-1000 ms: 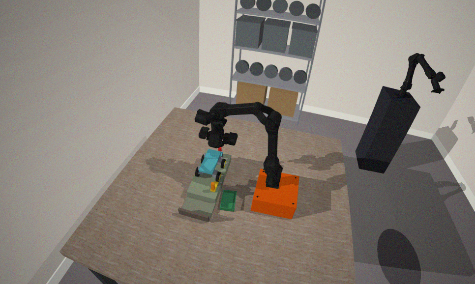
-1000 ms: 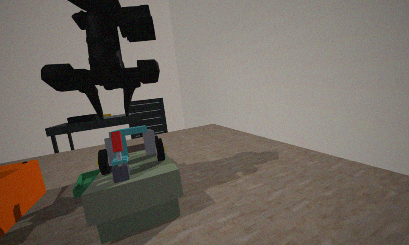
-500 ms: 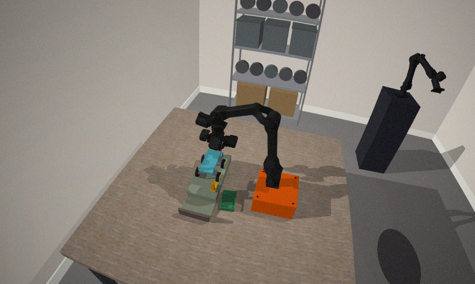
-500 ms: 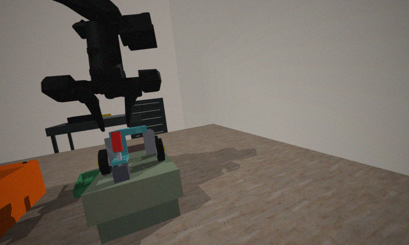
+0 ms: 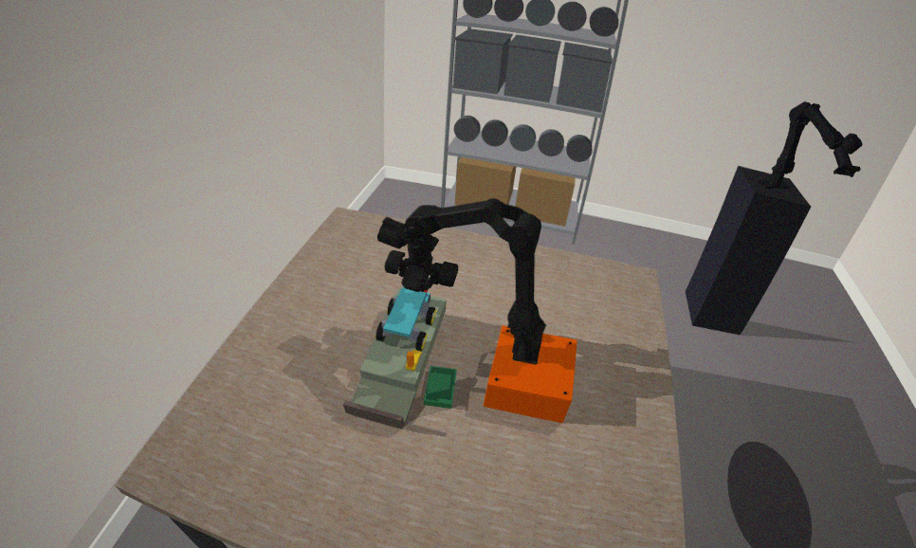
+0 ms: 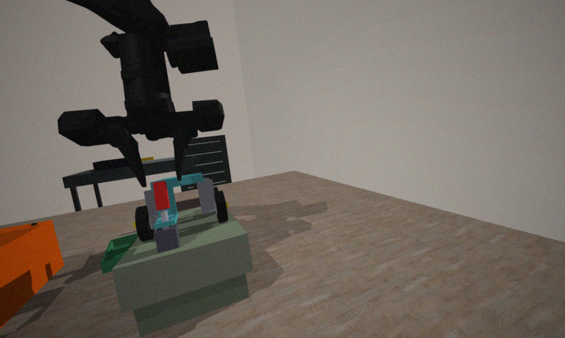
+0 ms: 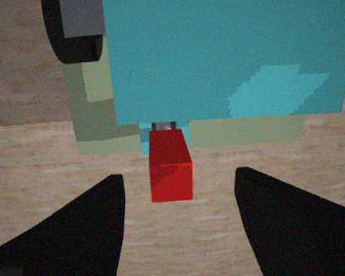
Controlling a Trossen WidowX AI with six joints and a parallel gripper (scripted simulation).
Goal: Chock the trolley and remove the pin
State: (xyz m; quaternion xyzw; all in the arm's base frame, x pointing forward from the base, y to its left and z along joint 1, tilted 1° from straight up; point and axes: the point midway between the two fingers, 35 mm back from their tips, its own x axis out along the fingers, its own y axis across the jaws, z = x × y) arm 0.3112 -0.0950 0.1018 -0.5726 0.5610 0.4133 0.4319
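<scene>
The red-headed stop pin is 40 mm below my gripper tip and 10 mm to the right of it. From my gripper tip the other things lie so: yellow chock: 190 mm to the left, 80 mm below, 30 mm behind; then ramp block: 120 mm below, 100 mm to the left, 20 mm ahead; then blue trolley: 90 mm to the left, 50 mm below, 20 mm ahead.
</scene>
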